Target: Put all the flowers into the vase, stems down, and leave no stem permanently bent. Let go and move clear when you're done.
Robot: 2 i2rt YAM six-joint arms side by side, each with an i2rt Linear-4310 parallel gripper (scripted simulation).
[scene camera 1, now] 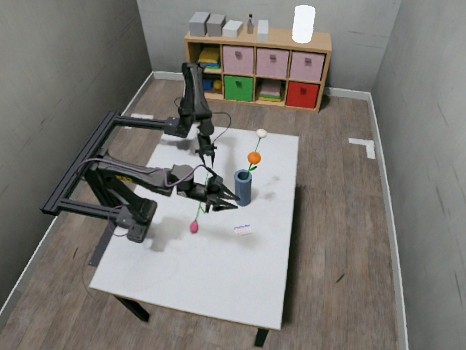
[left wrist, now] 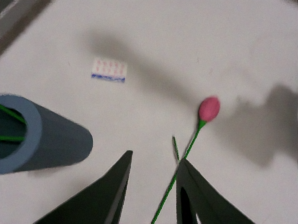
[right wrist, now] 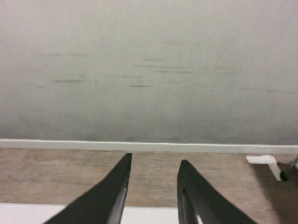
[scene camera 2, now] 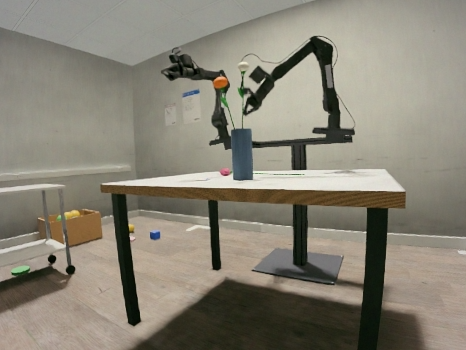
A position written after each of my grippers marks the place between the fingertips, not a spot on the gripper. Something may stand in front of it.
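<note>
On the left wrist view I can see my left gripper [left wrist: 155, 162] and a small printed card [left wrist: 104, 67]. Scene camera 1 gives me my right gripper [scene camera 1: 239, 203], while in scene camera 2 there's a blue vase [scene camera 2: 241, 139]. My right gripper is also there in the right wrist view [right wrist: 155, 164]. The blue vase is out of frame in the right wrist view, and the small printed card is out of frame in the right wrist view as well.
</note>
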